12 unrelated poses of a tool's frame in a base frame.
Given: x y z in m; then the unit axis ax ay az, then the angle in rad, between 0 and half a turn.
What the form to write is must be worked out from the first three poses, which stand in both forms.
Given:
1: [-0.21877, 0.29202, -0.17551, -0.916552, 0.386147, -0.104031, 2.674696]
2: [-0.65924, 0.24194, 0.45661, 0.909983, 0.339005, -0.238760, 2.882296]
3: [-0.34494, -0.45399, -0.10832, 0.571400, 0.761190, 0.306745, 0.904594]
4: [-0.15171, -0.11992, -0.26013, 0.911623, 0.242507, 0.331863, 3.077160]
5: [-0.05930, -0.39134, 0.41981, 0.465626, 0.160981, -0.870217, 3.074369]
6: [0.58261, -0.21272, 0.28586, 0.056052, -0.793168, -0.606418, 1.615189]
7: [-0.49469, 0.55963, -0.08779, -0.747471, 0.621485, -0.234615, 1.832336]
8: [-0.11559, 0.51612, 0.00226, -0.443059, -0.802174, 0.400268, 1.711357]
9: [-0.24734, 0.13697, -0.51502, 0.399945, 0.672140, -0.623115, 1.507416]
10: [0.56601, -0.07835, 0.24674, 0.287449, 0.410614, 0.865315, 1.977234]
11: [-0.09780, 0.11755, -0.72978, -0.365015, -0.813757, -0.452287, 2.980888]
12: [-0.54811, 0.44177, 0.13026, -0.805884, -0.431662, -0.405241, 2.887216]
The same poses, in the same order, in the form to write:
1: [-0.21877, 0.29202, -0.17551, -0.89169, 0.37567, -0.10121, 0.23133]
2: [-0.65924, 0.24194, 0.45661, 0.90235, 0.33616, -0.23676, 0.12929]
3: [-0.34494, -0.45399, -0.10832, 0.24972, 0.33266, 0.13406, 0.89945]
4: [-0.15171, -0.11992, -0.26013, 0.91115, 0.24238, 0.33169, 0.03221]
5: [-0.05930, -0.39134, 0.41981, 0.46536, 0.16089, -0.86973, 0.03361]
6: [0.58261, -0.21272, 0.28586, 0.04050, -0.57316, -0.43821, 0.69124]
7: [-0.49469, 0.55963, -0.08779, -0.59295, 0.49301, -0.18611, 0.60886]
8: [-0.11559, 0.51612, 0.00226, -0.33452, -0.60565, 0.30221, 0.65571]
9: [-0.24734, 0.13697, -0.51502, 0.27370, 0.45998, -0.42643, 0.72916]
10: [0.56601, -0.07835, 0.24674, 0.24010, 0.34297, 0.72277, 0.54985]
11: [-0.09780, 0.11755, -0.72978, -0.36384, -0.81113, -0.45083, 0.08027]
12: [-0.54811, 0.44177, 0.13026, -0.79937, -0.42817, -0.40197, 0.12685]
